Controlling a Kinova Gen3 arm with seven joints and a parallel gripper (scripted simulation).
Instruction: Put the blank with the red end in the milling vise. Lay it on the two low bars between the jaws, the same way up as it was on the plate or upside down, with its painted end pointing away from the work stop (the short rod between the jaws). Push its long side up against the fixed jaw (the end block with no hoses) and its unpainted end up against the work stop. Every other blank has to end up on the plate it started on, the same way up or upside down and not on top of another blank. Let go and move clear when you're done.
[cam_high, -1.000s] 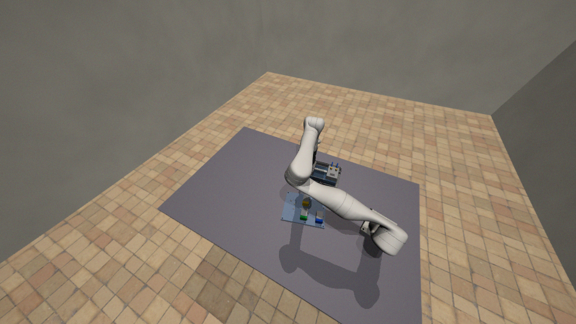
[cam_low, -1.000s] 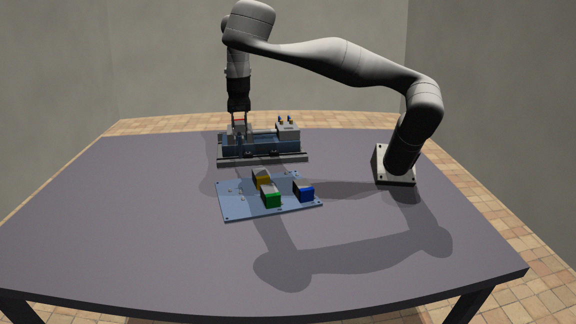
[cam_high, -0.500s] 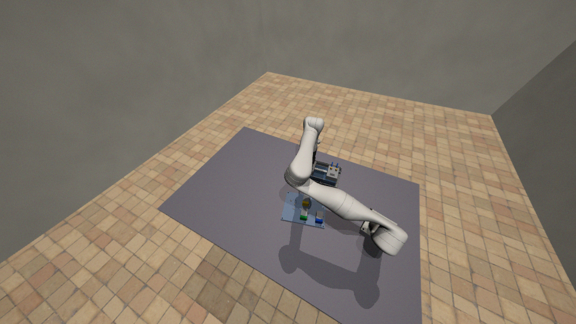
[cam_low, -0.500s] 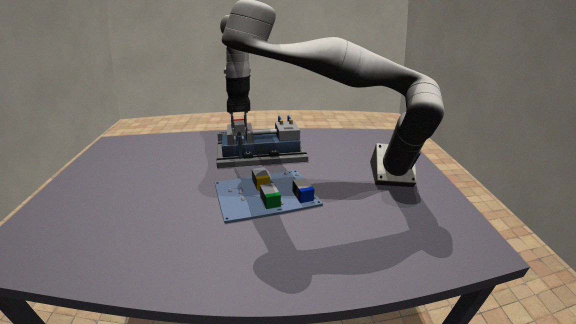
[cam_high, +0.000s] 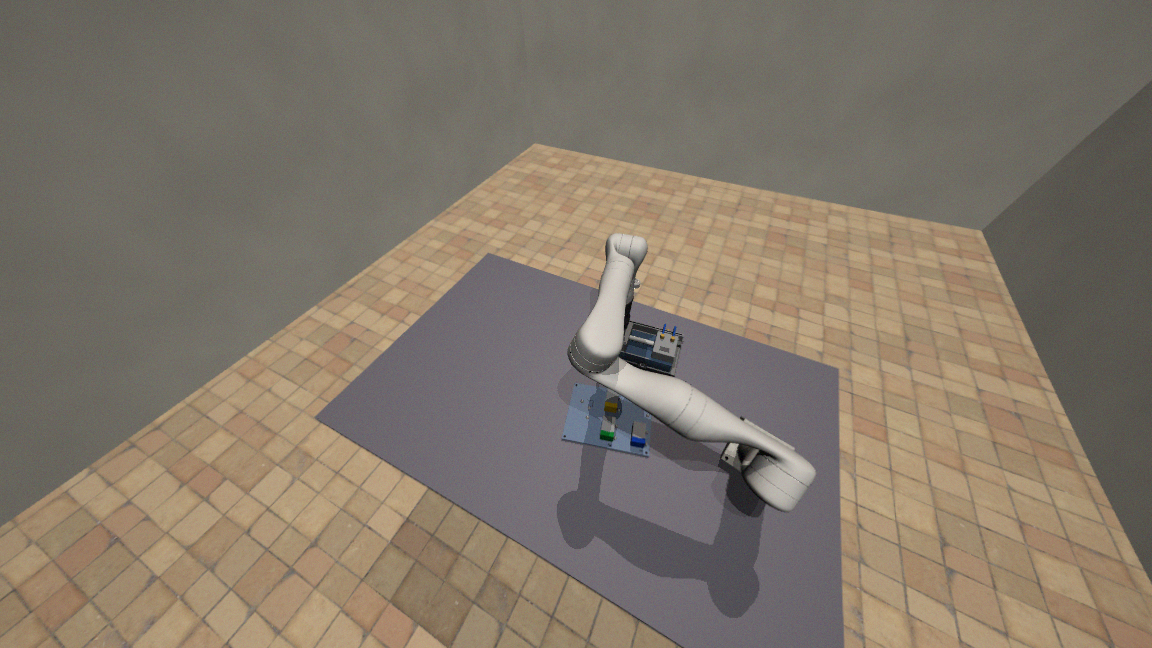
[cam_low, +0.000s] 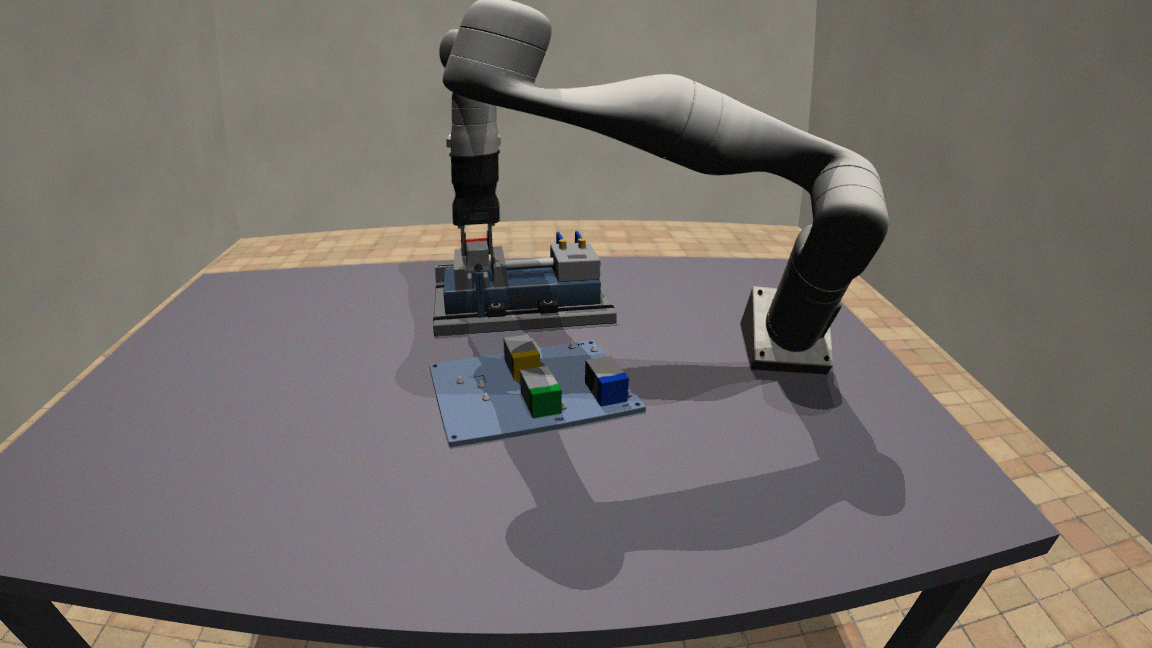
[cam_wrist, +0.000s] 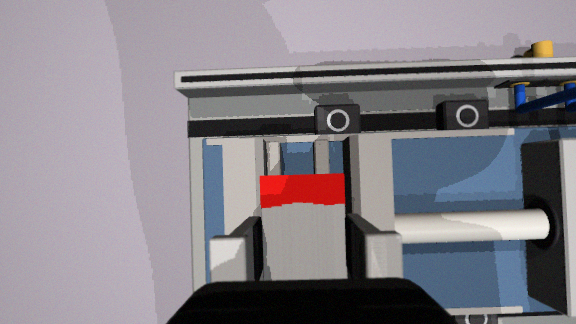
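The red-ended blank is 2 cm below my hand. Also, from my hand: work stop: 5 cm to the left, 3 cm below; sliding jaw: 4 cm behind, 4 cm below; fixed jaw: 3 cm ahead, 4 cm below.
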